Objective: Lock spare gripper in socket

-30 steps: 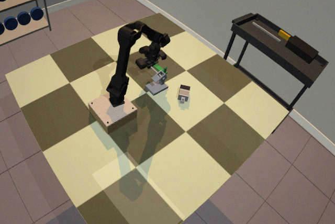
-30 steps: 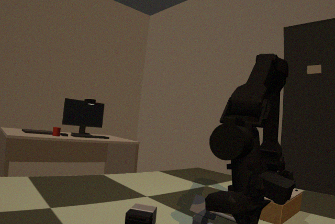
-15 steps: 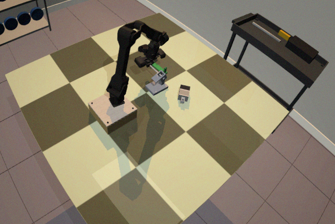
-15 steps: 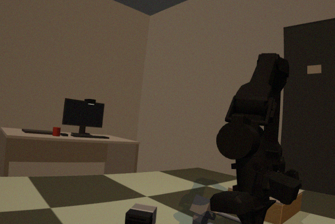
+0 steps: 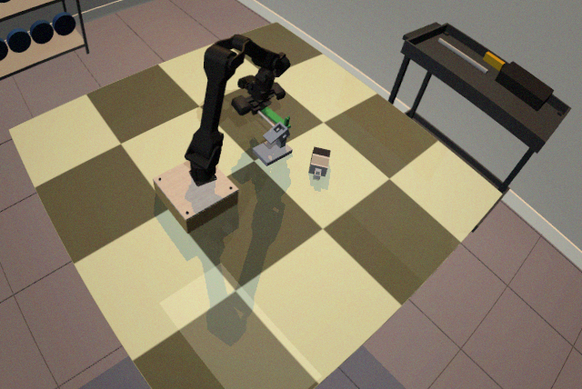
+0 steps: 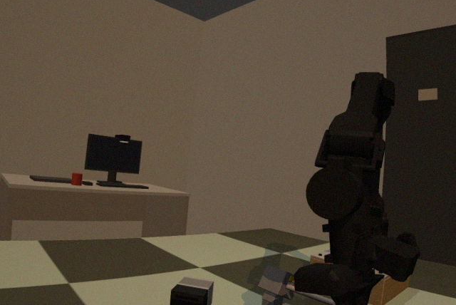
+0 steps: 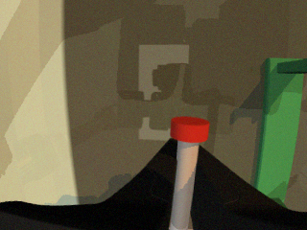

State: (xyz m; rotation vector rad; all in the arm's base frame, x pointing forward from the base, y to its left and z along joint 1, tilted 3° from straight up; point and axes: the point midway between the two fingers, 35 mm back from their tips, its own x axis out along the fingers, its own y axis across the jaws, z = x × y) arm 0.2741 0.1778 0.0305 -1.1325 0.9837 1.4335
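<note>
My gripper tip is now 90 mm short of the green strip and 30 mm above it. The rest, counted from my gripper tip: mount block (140 mm to the right, 10 mm ahead); then spare gripper (270 mm to the right, 100 mm ahead, 30 mm below).
</note>
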